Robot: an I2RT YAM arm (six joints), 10 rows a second.
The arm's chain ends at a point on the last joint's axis. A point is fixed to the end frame.
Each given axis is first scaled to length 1.
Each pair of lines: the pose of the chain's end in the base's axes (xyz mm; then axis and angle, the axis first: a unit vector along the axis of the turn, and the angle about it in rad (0 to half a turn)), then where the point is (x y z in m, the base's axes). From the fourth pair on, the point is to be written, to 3 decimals.
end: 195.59 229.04 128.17 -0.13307 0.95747 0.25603 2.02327
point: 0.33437 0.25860 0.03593
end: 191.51 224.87 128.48 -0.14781 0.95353 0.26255 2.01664
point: 0.33079 0.25775 0.03813
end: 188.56 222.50 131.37 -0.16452 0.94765 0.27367 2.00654
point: 0.32841 0.26009 0.04378
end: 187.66 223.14 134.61 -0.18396 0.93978 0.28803 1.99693
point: 0.328 0.267 0.050
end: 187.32 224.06 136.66 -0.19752 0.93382 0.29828 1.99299
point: 0.327 0.272 0.054
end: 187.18 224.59 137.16 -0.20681 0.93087 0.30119 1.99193
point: 0.327 0.274 0.055
